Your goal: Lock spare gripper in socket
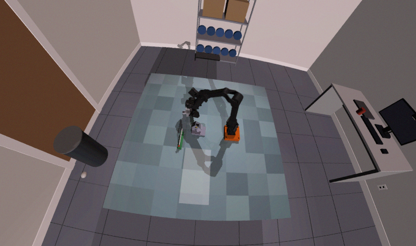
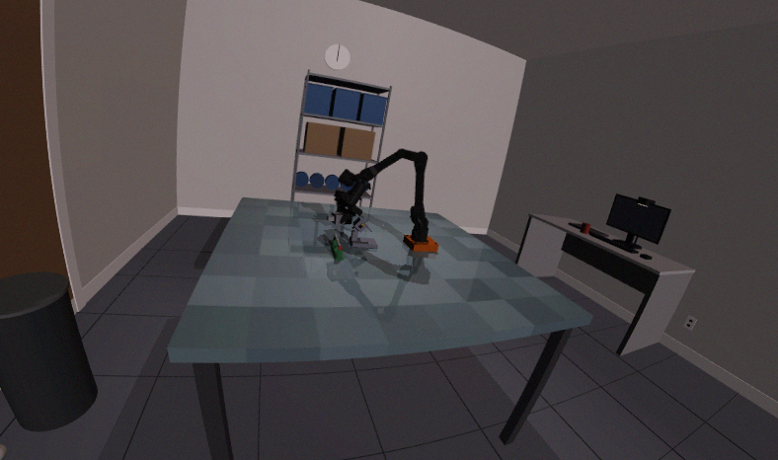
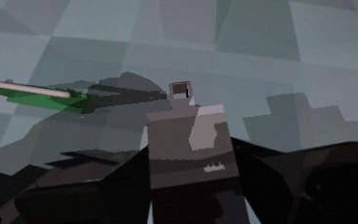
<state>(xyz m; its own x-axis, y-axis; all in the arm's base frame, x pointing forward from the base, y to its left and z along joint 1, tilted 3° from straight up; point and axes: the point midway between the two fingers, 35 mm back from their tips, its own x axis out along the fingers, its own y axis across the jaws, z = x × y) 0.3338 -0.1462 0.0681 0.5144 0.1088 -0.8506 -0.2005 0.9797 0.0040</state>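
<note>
My gripper tip is now 70 mm past the grey mount and 130 mm to the right of it. The rest, counted from my gripper tip: green bracket 50 mm ahead, 230 mm to the left, 30 mm below; spare gripper 20 mm above.
</note>
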